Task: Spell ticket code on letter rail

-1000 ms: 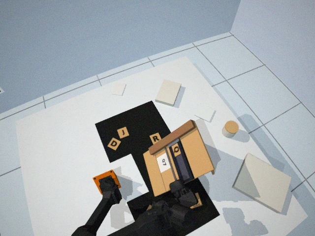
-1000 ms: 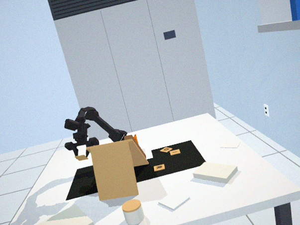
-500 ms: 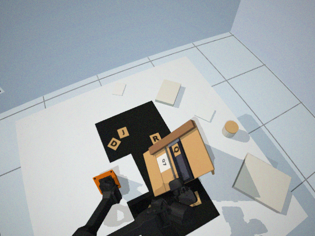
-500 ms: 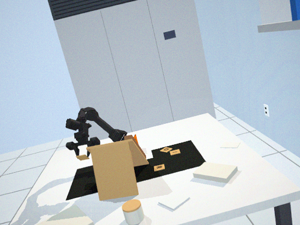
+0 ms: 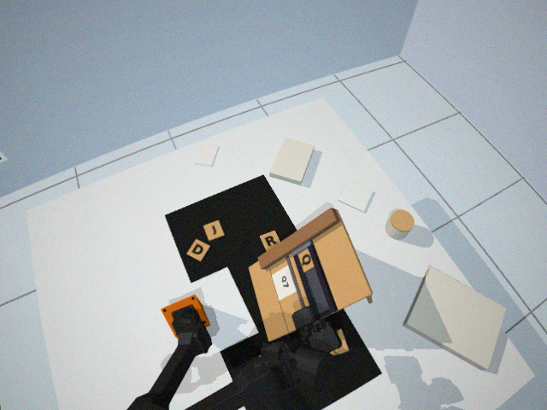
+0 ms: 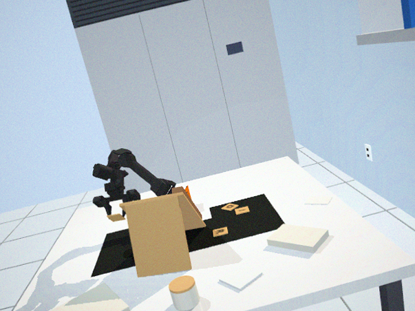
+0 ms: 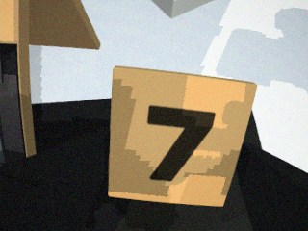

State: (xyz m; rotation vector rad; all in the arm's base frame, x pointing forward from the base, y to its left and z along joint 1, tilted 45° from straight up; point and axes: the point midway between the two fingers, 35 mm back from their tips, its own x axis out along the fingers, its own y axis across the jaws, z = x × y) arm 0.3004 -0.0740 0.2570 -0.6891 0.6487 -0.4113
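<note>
The white ticket lies 220 mm to the left of my gripper tip, 70 mm below it and 30 mm behind it. The rest, counted from my gripper tip: pale box: 410 mm ahead, 150 mm below, 100 mm to the right; then lidded jar: 410 mm ahead, 250 mm to the left, 130 mm below; then black mat: 250 mm to the left, 160 mm below, 120 mm behind.
</note>
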